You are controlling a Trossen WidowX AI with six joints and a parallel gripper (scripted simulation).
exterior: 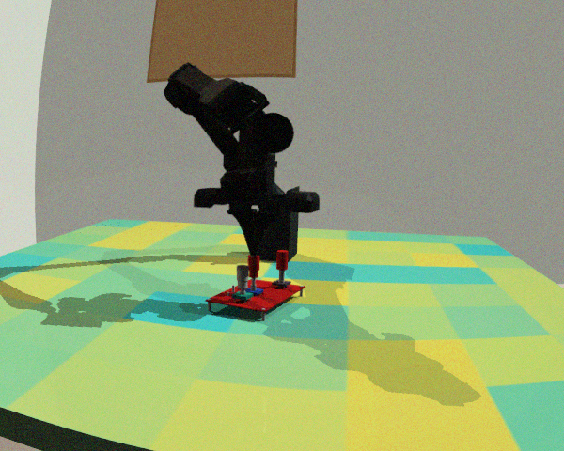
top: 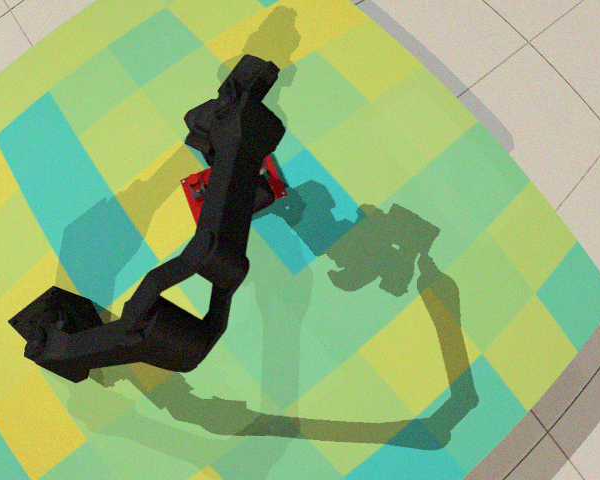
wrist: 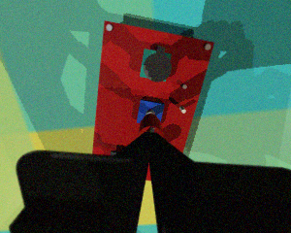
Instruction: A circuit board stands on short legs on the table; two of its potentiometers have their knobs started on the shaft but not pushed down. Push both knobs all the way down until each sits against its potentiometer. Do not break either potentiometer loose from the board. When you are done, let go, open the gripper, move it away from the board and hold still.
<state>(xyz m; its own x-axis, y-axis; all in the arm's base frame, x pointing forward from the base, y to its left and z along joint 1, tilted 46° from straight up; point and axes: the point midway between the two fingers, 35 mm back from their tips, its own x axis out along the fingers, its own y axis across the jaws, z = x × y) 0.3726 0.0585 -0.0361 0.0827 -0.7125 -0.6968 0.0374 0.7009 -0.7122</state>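
The red knob lies 1 cm below my gripper tip. Round my gripper tip: grey knob: 5 cm ahead, 2 cm below.
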